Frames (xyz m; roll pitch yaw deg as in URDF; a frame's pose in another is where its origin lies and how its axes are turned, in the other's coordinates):
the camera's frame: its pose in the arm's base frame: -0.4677 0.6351 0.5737 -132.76 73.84 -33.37
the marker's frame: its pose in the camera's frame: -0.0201 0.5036 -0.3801 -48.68 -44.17 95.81
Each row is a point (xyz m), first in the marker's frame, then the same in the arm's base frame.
Working: the marker's frame: its pose in the arm's base frame: -0.9035 0.1786 0.5619 44.93 11.99 145.04

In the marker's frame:
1: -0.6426 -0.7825 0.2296
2: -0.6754 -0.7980 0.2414
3: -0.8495 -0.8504 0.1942
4: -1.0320 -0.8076 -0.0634
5: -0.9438 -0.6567 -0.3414
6: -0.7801 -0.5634 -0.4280
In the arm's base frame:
1: 0.0884 0.3589 0.3138
2: 0.1262 0.3560 0.3181
3: 0.2799 0.2531 0.2854
4: 0.3305 -0.0412 0.1745
5: 0.1015 -0.2510 0.0679
6: -0.1035 -0.2629 0.0384

